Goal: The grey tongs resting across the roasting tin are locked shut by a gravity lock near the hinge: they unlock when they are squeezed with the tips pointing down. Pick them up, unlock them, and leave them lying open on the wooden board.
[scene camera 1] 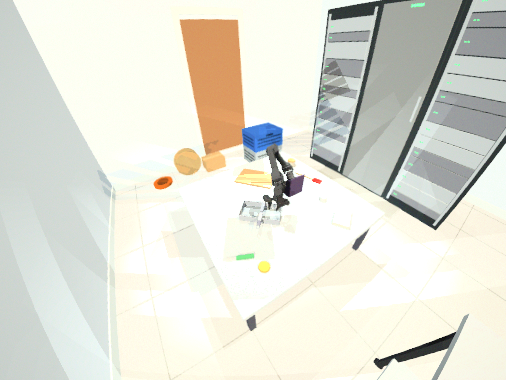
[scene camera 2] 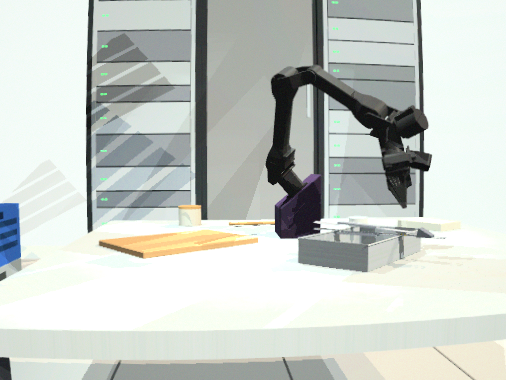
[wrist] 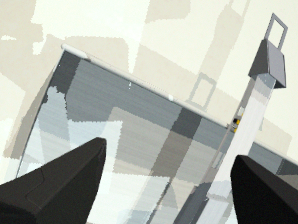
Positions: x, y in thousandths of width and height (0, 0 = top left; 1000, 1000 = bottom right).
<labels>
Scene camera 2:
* my gripper: 799, 538
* wooden board: 305, 646
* roasting tin: 693, 664
</labels>
